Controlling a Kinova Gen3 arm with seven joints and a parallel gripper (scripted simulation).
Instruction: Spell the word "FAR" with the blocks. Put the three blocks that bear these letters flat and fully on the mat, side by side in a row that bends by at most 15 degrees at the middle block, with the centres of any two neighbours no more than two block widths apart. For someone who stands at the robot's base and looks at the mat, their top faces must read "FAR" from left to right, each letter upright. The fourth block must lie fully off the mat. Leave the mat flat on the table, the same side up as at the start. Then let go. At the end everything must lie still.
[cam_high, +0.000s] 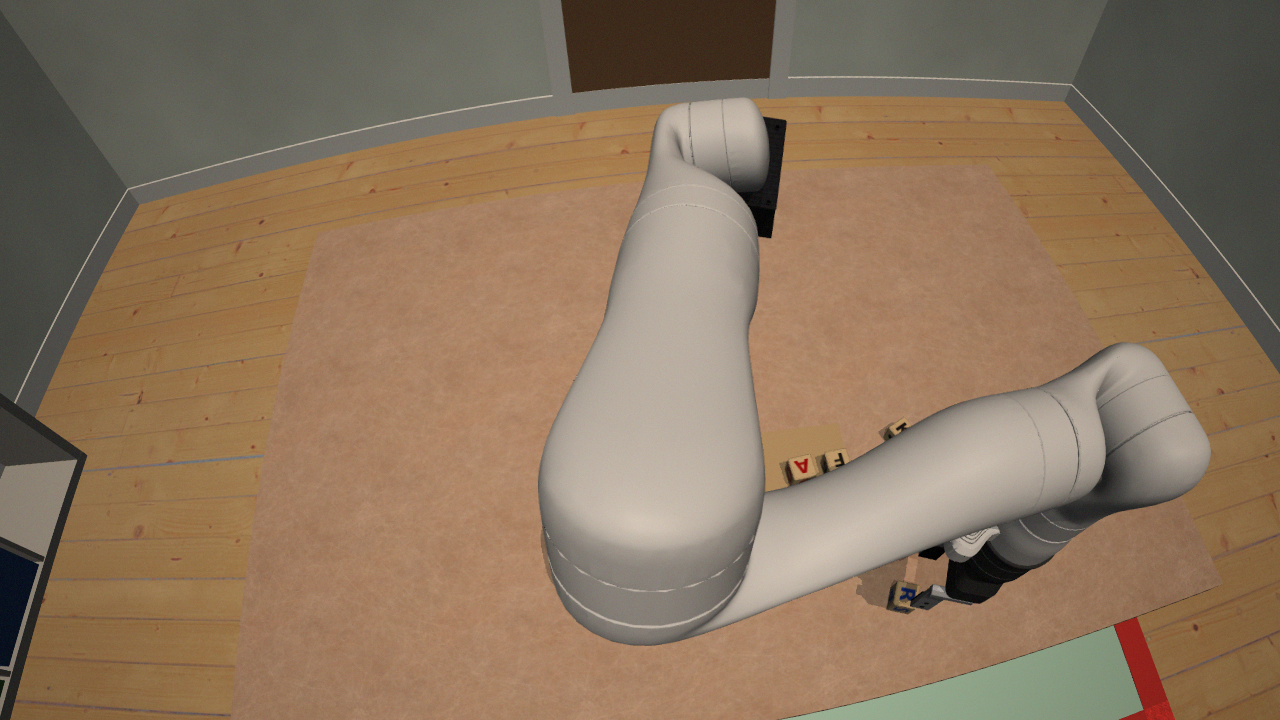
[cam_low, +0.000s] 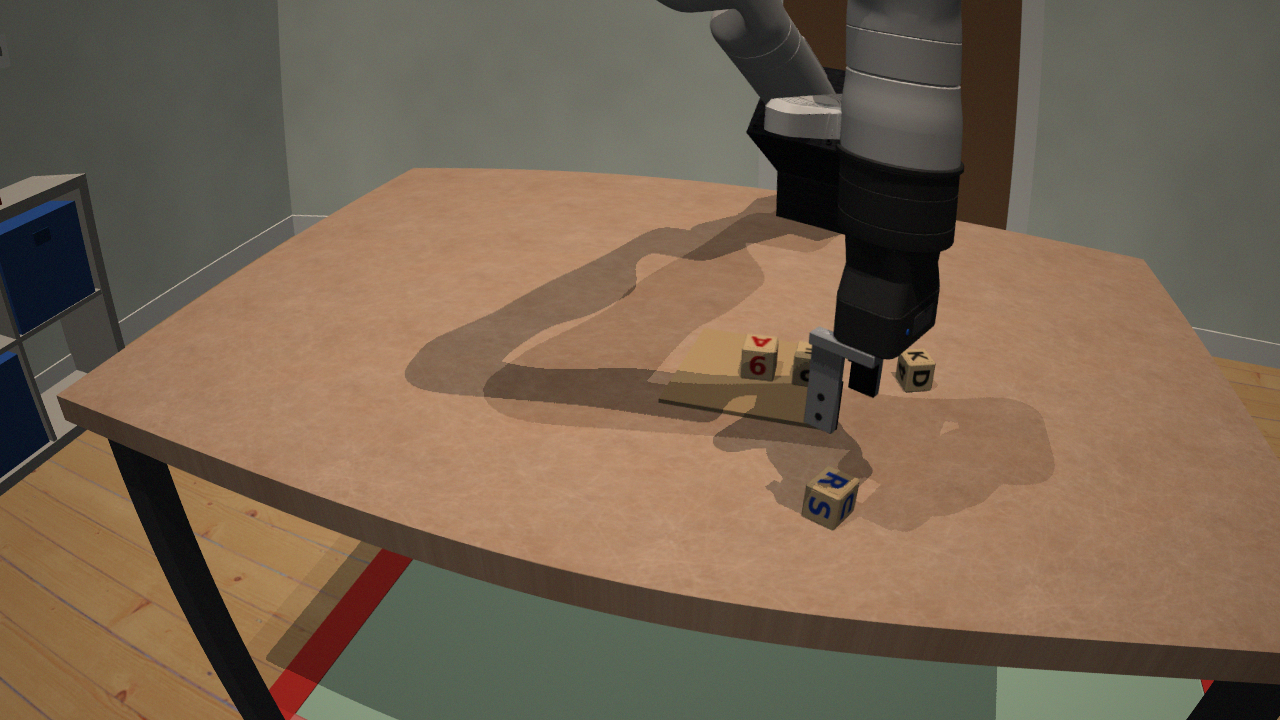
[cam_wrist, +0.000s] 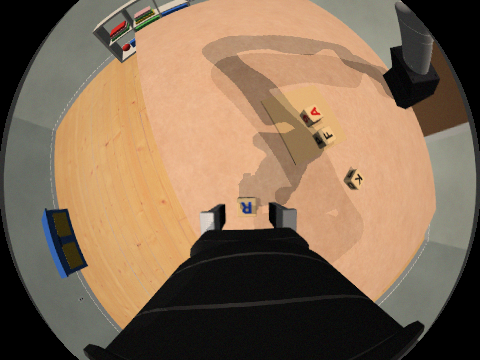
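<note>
My gripper is now 9 cm above the R block. Also, from my hand: F block 18 cm behind, 9 cm below, 4 cm to the right; then tan mat 18 cm behind, 10 cm below, 9 cm to the right; then K block 21 cm behind, 9 cm below, 6 cm to the left.
</note>
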